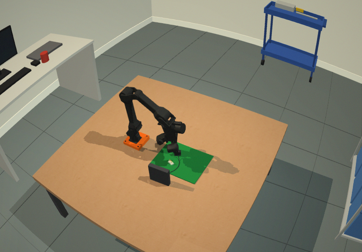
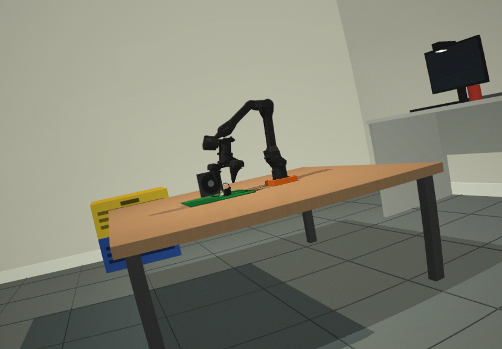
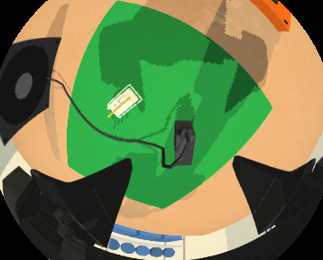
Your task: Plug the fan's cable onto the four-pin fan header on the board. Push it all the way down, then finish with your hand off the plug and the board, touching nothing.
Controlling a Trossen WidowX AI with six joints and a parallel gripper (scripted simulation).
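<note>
My gripper tip is now 40 mm above the black fan plug, 10 mm to the right of it and 10 mm short of it. Also, from my gripper tip: white four-pin fan header (70 mm to the right, 60 mm below); green board (70 mm below, 50 mm ahead, 20 mm to the right); black fan (210 mm to the right, 20 mm ahead).
</note>
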